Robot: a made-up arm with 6 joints.
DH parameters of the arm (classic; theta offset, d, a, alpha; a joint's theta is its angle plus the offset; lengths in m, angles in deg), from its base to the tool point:
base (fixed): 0 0 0.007 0
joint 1: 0 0.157 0.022 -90
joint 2: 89.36 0 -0.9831 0
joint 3: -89.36 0.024 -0.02 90
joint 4: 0 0.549 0.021 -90
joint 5: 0 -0.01 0.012 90
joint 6: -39.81 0 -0.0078 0
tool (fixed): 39.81 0.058 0 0
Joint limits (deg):
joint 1: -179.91..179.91
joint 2: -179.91..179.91
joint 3: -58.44..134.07
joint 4: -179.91..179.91
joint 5: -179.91..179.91
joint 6: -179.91..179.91
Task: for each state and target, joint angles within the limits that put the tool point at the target. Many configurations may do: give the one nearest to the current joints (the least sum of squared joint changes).
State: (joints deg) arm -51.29 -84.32 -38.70 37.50 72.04 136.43
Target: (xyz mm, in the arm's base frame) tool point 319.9 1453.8 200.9
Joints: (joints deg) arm -99.80 -78.71 -31.01 39.37 70.34 136.29
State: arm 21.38 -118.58 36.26 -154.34 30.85 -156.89
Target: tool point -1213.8 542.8 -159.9
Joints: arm -23.66 -123.64 65.48 -155.56 31.18 -156.99
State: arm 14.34 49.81 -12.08 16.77 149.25 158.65
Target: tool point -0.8 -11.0 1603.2
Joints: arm 23.55 7.82 -28.62 -17.68 137.98 154.95
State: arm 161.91 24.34 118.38 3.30 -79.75 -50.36
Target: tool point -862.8 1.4 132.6
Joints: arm 178.57 56.59 125.39 2.71 -77.46 -50.67
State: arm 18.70 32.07 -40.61 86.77 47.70 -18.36
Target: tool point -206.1 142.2 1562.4
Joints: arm -11.92 8.10 -48.61 88.48 51.29 -18.95
